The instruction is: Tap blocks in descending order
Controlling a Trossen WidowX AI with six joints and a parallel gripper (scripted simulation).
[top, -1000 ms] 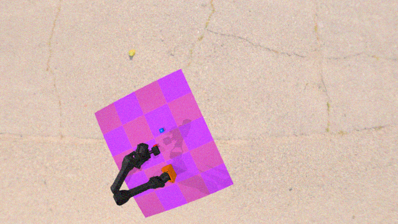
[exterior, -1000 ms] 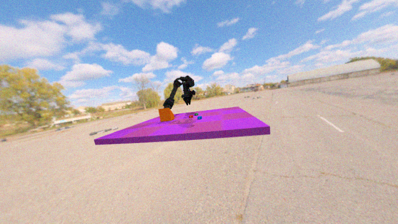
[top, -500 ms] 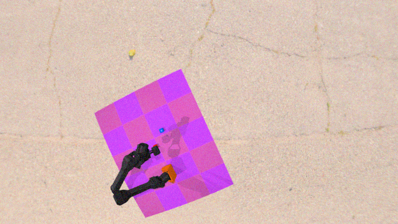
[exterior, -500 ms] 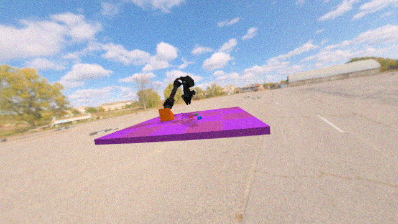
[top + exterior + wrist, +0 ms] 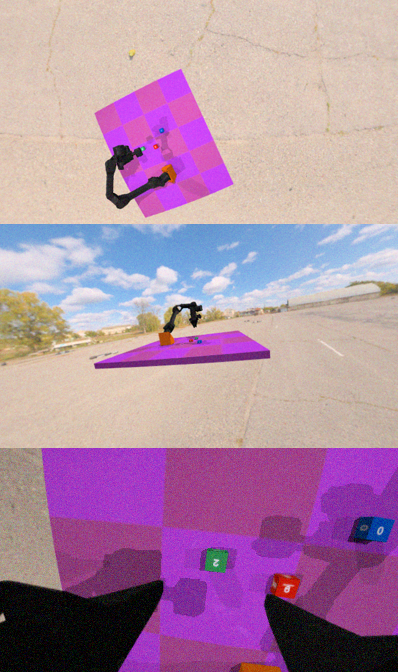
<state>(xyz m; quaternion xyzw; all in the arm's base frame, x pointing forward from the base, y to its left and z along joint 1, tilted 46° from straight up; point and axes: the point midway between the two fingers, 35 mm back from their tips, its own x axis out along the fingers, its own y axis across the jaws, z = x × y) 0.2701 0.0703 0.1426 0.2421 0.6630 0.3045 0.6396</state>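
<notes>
The red block lies 3 cm behind my gripper tip, 12 cm to the right of it and 11 cm below it. Round my gripper tip: blue block (8 cm ahead, 22 cm to the right, 11 cm below); green block (11 cm below).
</notes>
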